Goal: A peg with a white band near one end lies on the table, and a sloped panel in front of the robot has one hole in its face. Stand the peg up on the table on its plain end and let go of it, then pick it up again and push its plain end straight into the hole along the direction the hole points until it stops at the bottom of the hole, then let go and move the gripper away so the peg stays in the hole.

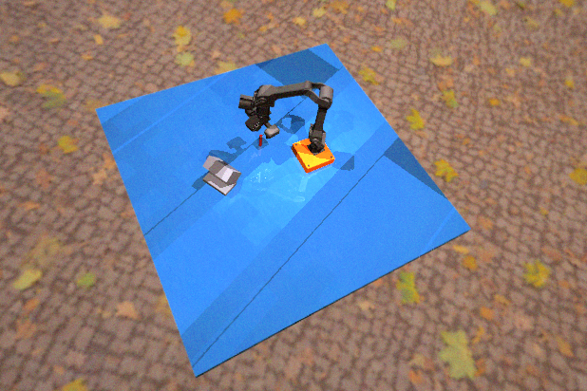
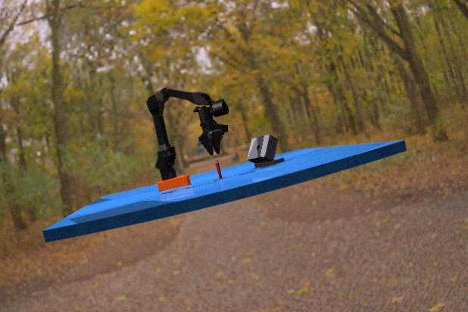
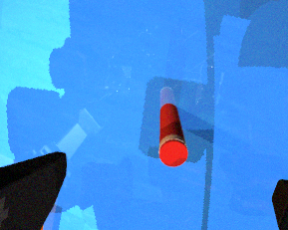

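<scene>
My gripper tip is 5 cm above the red peg. Round my gripper tip: dark foot: 26 cm ahead, 8 cm to the left, 10 cm below; then grey sloped panel: 24 cm ahead, 7 cm to the left, 3 cm below.
</scene>
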